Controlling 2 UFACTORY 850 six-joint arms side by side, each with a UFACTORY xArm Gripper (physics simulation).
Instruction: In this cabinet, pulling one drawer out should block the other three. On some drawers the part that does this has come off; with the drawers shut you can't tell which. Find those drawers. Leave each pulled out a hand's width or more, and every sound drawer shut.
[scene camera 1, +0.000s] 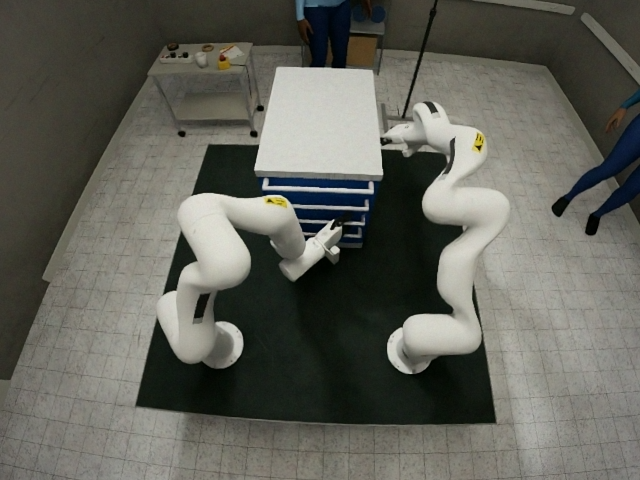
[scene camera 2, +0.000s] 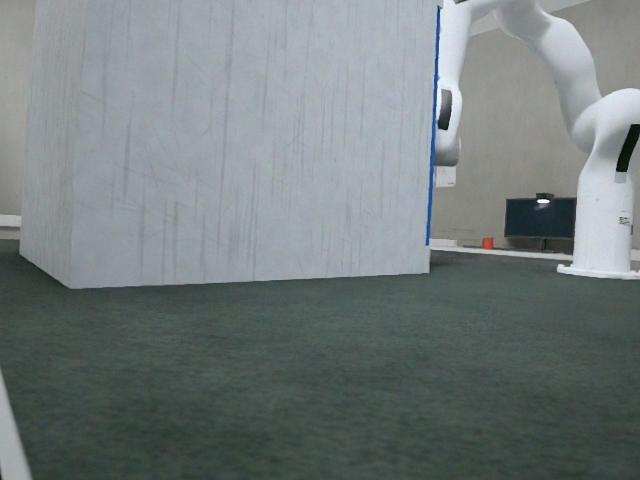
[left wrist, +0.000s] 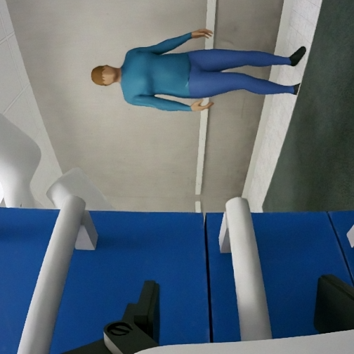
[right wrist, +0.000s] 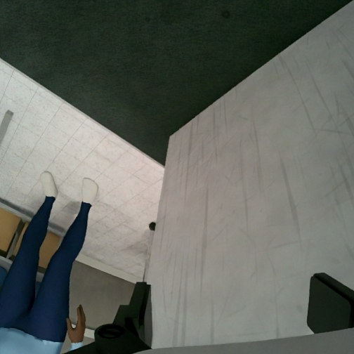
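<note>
The cabinet (scene camera 1: 319, 121) (scene camera 2: 253, 144) (right wrist: 250, 200) has four blue drawers with white bar handles. In scene camera 1 the top handle (scene camera 1: 317, 189), second handle (scene camera 1: 336, 207), third handle (scene camera 1: 355, 223) and lowest handle (scene camera 1: 353, 236) show, partly behind the left arm. All four drawer fronts look shut; in scene camera 2 their blue edge (scene camera 2: 433, 129) is one straight line. My left gripper (scene camera 1: 342, 222) (left wrist: 240, 305) is open, its fingers on either side of the third handle (left wrist: 246, 275); the second handle (left wrist: 52, 275) lies outside them. My right gripper (scene camera 1: 386, 140) (right wrist: 232, 305) is open and empty beside the cabinet's side wall.
The cabinet stands on a dark green mat (scene camera 1: 320, 351) (scene camera 2: 310, 361). A trolley (scene camera 1: 199, 70) with small items stands at the back left. One person (scene camera 1: 326, 31) stands behind the cabinet, another (scene camera 1: 612, 165) (left wrist: 155, 75) at the right. A pole stand (scene camera 1: 419, 56) stands behind the right arm.
</note>
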